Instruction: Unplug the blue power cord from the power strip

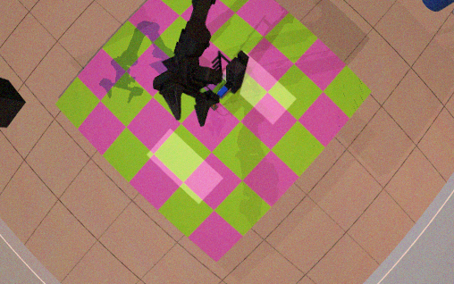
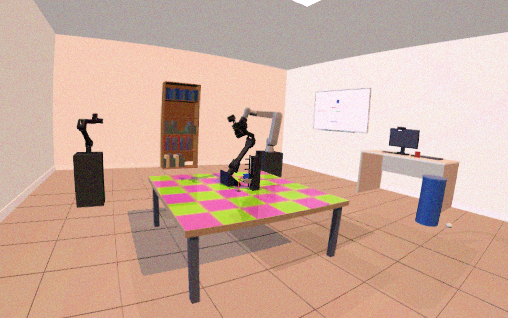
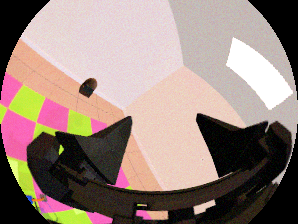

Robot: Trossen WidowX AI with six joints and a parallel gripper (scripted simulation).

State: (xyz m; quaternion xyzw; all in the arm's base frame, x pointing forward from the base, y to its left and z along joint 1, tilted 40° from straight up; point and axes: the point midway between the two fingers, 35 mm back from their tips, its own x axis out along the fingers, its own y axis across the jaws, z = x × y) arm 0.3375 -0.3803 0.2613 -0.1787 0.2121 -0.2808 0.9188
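My gripper tip is now 80 mm past the blue plug, 200 mm to the right of it and 410 mm above it.
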